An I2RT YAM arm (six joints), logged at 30 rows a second.
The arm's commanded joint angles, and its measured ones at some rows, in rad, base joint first. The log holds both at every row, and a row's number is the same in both.
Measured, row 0:
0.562 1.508 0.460 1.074 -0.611 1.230
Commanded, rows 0 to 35:
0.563 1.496 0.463 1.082 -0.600 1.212
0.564 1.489 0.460 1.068 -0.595 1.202
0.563 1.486 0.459 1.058 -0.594 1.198
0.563 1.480 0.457 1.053 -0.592 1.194
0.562 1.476 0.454 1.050 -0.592 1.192
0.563 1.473 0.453 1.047 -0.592 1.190
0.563 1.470 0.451 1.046 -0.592 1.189
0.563 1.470 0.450 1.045 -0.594 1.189
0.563 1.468 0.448 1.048 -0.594 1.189
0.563 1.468 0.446 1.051 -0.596 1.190
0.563 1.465 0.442 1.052 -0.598 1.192
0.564 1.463 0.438 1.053 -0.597 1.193
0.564 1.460 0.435 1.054 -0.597 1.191
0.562 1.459 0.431 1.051 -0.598 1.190
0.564 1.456 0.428 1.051 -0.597 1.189
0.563 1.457 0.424 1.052 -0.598 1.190
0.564 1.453 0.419 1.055 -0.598 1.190
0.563 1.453 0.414 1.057 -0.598 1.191
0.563 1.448 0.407 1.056 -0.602 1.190
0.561 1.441 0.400 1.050 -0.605 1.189
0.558 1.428 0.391 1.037 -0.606 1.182
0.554 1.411 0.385 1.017 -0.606 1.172
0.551 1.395 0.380 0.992 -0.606 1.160
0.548 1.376 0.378 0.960 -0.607 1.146
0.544 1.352 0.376 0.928 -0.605 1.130
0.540 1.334 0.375 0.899 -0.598 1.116
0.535 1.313 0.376 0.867 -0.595 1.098
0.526 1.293 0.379 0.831 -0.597 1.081
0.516 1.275 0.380 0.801 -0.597 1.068
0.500 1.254 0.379 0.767 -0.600 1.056
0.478 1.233 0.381 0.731 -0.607 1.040
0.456 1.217 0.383 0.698 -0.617 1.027
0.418 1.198 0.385 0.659 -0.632 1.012
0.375 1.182 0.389 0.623 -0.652 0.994
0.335 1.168 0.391 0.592 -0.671 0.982
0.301 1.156 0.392 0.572 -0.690 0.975
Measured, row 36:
0.355 1.180 0.382 0.684 -0.634 1.031
